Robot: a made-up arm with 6 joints.
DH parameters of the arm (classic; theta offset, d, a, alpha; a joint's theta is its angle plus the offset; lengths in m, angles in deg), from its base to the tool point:
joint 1: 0 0.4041 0 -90
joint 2: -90 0 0.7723 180
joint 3: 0 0 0 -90
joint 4: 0 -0.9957 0 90
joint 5: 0 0.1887 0 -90
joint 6: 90 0 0 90
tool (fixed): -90 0 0 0
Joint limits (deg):
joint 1: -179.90..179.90
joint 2: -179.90..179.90
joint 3: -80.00..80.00
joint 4: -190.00..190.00
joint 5: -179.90..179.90
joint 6: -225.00..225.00
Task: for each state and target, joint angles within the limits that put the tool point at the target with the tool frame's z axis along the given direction. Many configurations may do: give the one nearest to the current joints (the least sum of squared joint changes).
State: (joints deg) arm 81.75 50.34 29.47 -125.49 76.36 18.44
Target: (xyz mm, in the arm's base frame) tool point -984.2 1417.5 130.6 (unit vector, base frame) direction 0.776 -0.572 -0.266
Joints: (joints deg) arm 120.03 86.17 74.33 -139.11 54.11 0.14
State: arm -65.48 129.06 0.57 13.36 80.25 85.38
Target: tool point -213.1 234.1 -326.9 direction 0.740 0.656 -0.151
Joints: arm -84.27 119.00 -40.26 1.31 85.64 126.60
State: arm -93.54 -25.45 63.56 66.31 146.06 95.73
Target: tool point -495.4 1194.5 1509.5 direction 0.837 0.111 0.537
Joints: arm -72.78 -69.33 46.49 50.69 134.55 126.25
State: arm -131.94 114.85 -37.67 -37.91 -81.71 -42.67
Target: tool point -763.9 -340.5 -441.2 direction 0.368 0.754 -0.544
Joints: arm -149.34 77.99 1.52 -59.19 -92.90 -68.57
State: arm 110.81 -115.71 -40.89 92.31 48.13 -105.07
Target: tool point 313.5 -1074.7 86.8 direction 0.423 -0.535 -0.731
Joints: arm 104.37 -164.90 -20.45 78.73 44.17 -96.77
